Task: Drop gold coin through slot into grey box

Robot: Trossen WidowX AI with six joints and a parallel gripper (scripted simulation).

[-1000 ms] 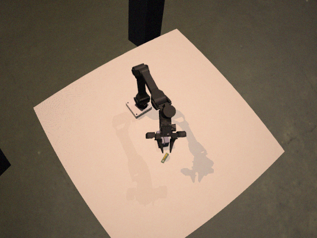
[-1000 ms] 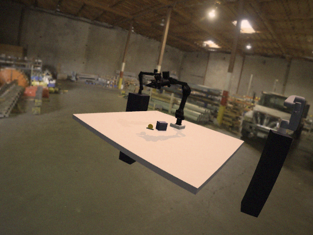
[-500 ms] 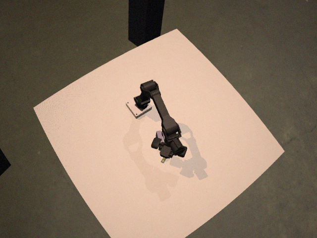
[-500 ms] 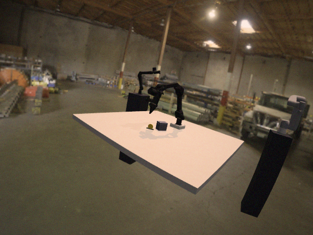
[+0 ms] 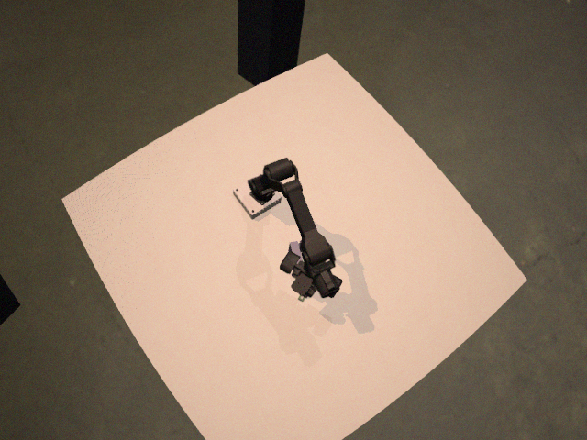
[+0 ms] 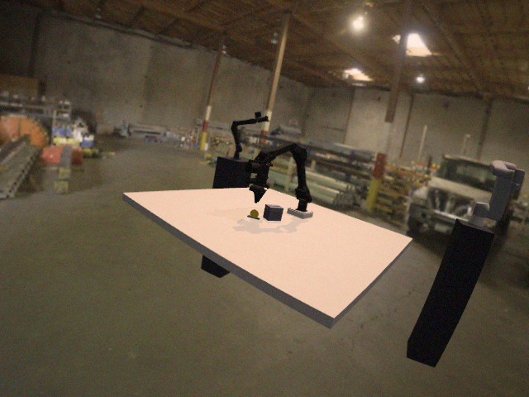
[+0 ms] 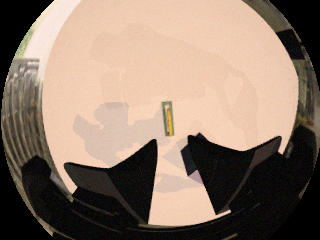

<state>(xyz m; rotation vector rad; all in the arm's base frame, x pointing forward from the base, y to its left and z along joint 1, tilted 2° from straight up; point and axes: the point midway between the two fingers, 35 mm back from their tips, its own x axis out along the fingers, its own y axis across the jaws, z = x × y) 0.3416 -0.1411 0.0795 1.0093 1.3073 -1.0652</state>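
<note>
Right now the gold coin is 60 mm below my gripper tip.
</note>
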